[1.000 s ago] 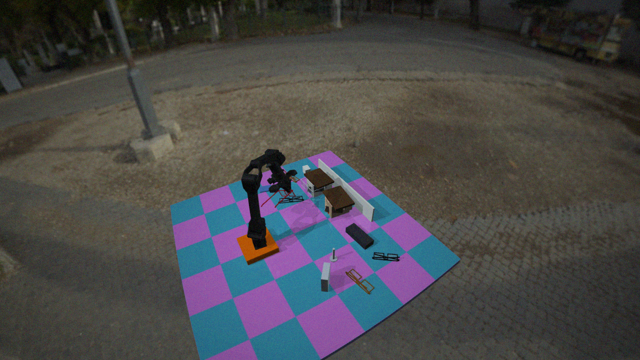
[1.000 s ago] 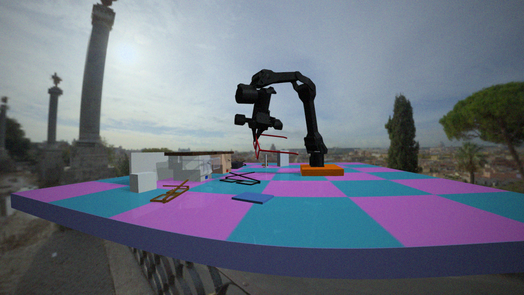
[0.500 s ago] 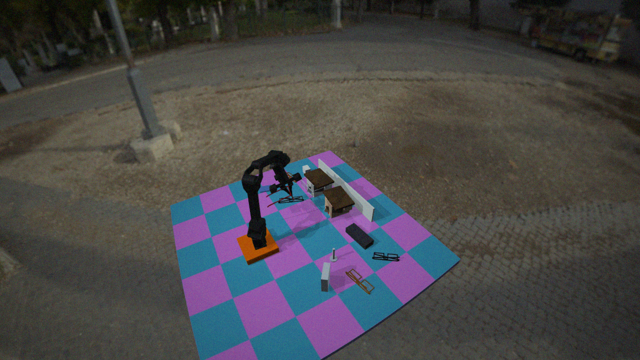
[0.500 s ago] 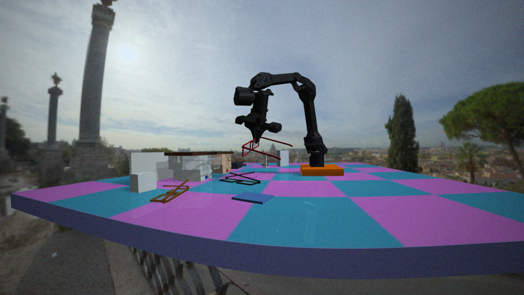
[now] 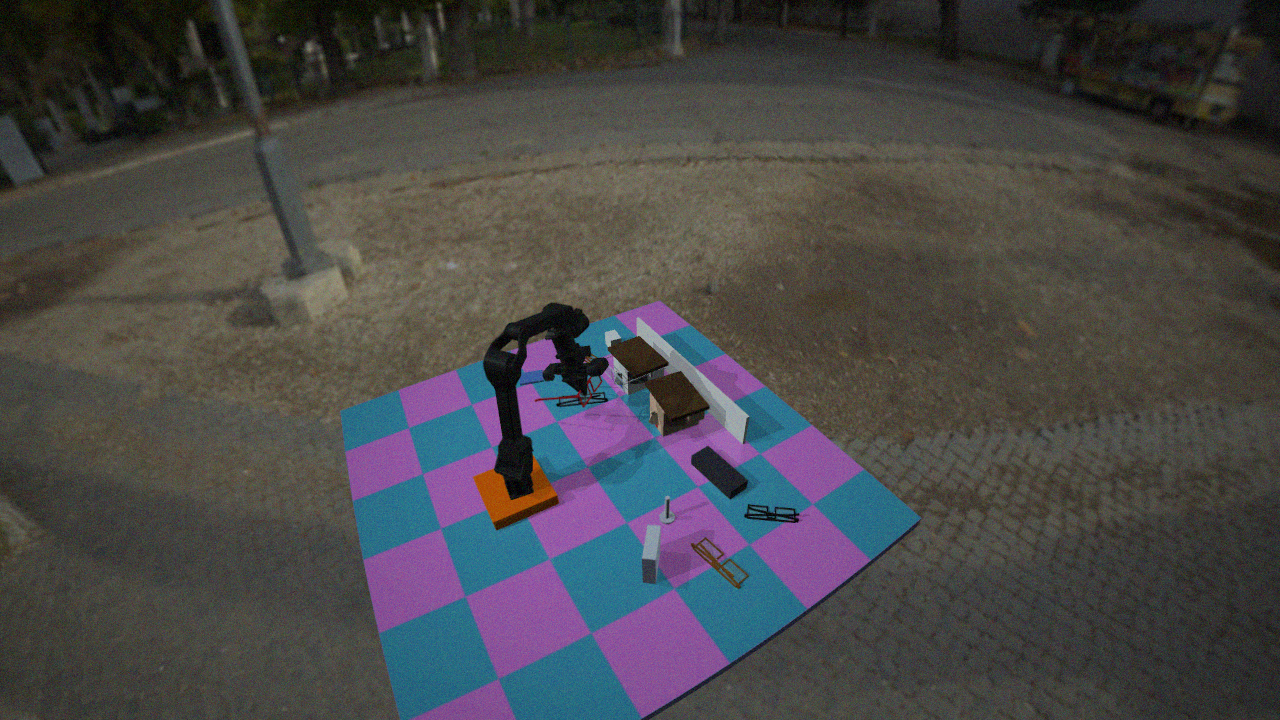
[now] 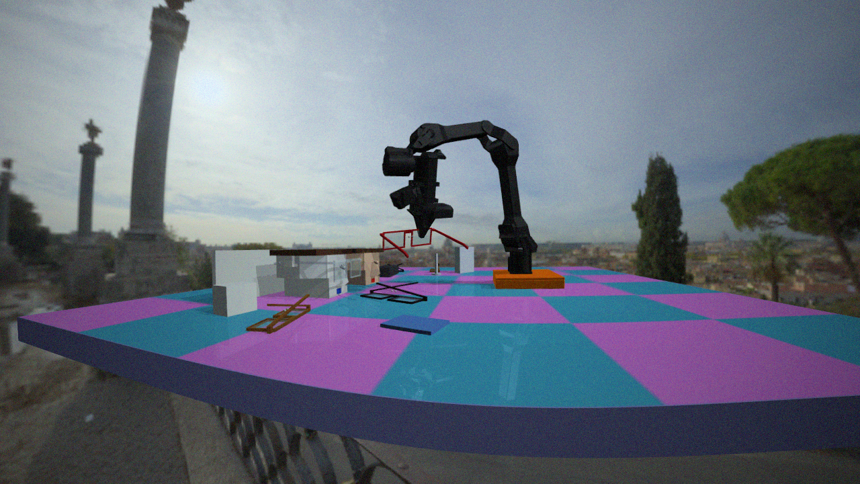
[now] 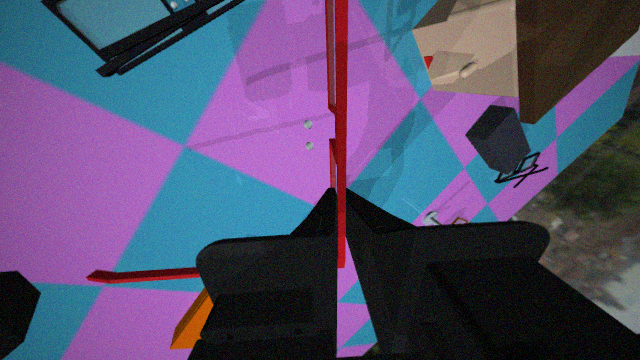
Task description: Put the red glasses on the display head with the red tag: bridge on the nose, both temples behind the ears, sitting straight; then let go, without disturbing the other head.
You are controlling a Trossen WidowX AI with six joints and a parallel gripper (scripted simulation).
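The skin-coloured head lies 22 cm ahead of my gripper tip, 8 cm to the right of it and 8 cm below it. From my gripper tip the other things lie so: blue pad 9 cm behind, 32 cm to the left, 13 cm below; then pale translucent head 20 cm ahead, 14 cm to the left, 8 cm below; then white wall 35 cm ahead, 4 cm to the left, 8 cm below.
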